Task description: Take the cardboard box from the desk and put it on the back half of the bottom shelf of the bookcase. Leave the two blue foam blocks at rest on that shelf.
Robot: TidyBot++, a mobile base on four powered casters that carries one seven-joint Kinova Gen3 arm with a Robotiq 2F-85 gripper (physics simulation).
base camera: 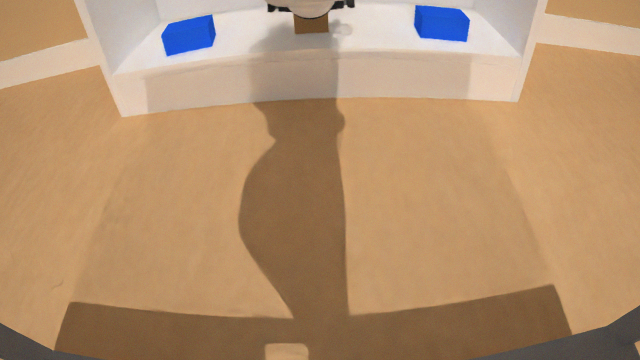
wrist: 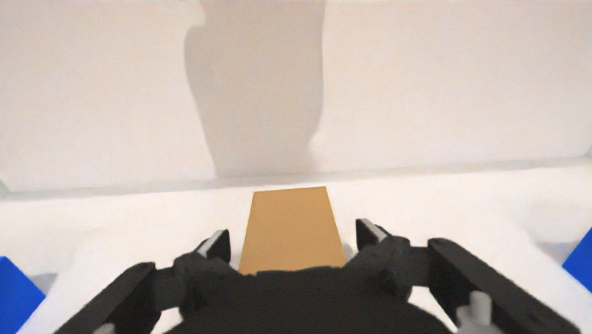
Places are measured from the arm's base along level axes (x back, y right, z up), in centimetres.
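Pixels of known places: gripper, fingertip midpoint: [wrist: 293, 237].
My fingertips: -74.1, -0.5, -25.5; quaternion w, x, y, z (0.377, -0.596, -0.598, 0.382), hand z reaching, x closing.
Note:
Ahead of a thing's pixels: the offset from my fingertips to its top centre, as dx, dy, dz. Level surfaces: height alone.
The cardboard box @(+0.0, -0.1, +0.9) [base camera: 311, 26] [wrist: 292, 215] stands on the white bottom shelf @(dz -4.1) [base camera: 380, 40] [wrist: 125, 212]. In the wrist view its far edge is close to the back wall. My gripper [base camera: 311, 6] [wrist: 293, 237] is open, with its fingers apart on the left and right of the box and nothing held. The arm hides part of the box in the base view. One blue foam block @(+3.3, -23.0, +0.4) [base camera: 189, 36] [wrist: 17, 295] rests on the shelf at the left, another blue foam block @(+4.2, +23.8, +0.4) [base camera: 442, 24] [wrist: 582, 265] at the right, both apart from the box.
The bookcase side panels, left [base camera: 120, 30] and right [base camera: 520, 30], flank the shelf. The white back panel [wrist: 450, 90] rises behind it and carries the arm's shadow. A raised front edge [base camera: 400, 75] faces the base. Brown floor @(dz -14.1) [base camera: 425, 200] lies in front.

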